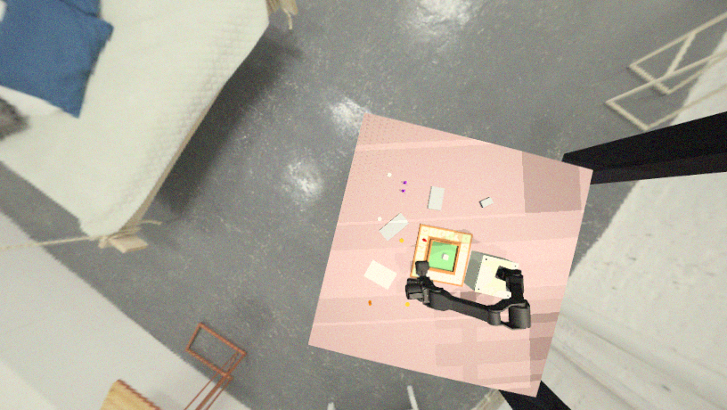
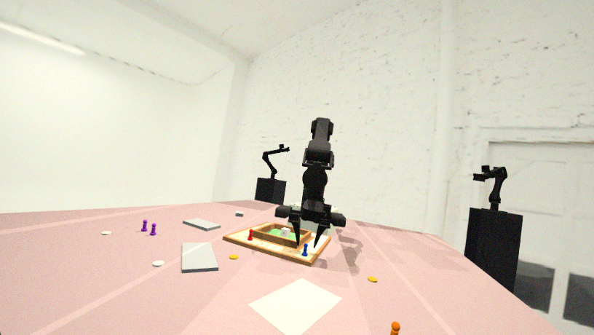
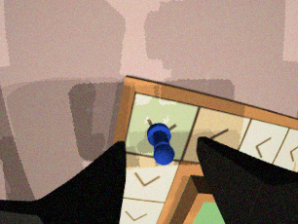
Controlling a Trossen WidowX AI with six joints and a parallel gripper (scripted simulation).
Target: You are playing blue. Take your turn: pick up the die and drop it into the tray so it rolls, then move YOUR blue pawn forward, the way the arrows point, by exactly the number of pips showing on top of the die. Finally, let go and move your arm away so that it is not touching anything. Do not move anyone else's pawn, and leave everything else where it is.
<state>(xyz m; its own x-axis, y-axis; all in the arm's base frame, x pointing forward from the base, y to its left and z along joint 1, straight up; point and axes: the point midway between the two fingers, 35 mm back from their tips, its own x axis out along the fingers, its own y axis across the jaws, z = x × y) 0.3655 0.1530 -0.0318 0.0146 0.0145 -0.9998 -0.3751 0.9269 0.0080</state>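
The blue pawn is 10 mm below my gripper tip. Also, from my gripper tip: white die 110 mm behind, 130 mm to the right, 10 mm below; then red pawn 20 mm ahead, 180 mm to the right, 10 mm below; then cream sheet 180 mm ahead, 80 mm to the left, 40 mm below.
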